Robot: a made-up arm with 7 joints. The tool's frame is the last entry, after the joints.
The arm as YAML. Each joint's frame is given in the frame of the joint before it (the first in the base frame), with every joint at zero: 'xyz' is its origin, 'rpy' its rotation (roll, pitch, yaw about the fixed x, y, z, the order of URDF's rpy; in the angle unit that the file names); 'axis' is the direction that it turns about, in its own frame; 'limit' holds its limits. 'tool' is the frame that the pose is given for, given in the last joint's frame.
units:
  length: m
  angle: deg
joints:
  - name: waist
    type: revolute
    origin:
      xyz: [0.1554, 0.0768, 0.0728]
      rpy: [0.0, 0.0, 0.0]
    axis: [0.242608, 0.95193, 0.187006]
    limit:
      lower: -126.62
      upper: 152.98
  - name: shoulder
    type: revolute
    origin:
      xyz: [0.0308, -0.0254, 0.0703]
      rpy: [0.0, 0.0, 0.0]
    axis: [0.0, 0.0, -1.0]
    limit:
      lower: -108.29
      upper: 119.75
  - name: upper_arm
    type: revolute
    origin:
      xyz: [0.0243, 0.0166, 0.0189]
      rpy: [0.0, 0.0, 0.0]
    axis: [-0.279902, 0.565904, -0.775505]
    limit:
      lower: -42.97
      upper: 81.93
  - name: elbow
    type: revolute
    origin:
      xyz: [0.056, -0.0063, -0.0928]
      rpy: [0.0, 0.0, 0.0]
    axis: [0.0, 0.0, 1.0]
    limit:
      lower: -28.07
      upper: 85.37
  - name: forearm
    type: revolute
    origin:
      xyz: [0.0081, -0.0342, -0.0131]
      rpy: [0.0, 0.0, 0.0]
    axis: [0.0, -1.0, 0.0]
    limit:
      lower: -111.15
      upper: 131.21
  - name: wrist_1
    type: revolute
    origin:
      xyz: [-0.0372, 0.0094, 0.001]
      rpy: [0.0, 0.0, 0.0]
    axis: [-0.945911, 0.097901, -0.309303]
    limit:
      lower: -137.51
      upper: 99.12
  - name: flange
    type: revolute
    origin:
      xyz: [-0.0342, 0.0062, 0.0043]
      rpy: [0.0, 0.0, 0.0]
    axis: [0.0, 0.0, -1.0]
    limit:
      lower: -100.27
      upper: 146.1
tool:
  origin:
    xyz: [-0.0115, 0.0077, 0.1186]
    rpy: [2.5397, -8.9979, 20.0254]
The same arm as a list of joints. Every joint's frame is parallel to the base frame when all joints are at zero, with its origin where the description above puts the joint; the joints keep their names.
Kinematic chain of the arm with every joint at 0, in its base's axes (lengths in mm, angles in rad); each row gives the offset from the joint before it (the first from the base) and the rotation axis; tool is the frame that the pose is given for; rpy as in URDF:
waist: xyz 155.4 76.8 72.8 axis 0.242608 0.95193 0.187006
shoulder: xyz 30.8 -25.4 70.3 axis -z
upper_arm: xyz 24.3 16.6 18.9 axis -0.279902 0.565904 -0.775505
elbow: xyz 56 -6.3 -92.8 axis +z
forearm: xyz 8.1 -34.2 -13.1 axis -y
wrist_1: xyz -37.2 9.4 1 axis -0.945911 0.097901 -0.309303
flange: xyz -34.2 6.2 4.3 axis -z
tool: xyz -11.5 7.7 118.6 rpy 0.0443 -0.157 0.3495
Joint limits (rad, base to tool): -2.2099..2.67 -1.89..2.09 -0.75..1.4299 -0.4899..1.49 -1.9399..2.29 -2.4..1.73 -1.75..2.5499

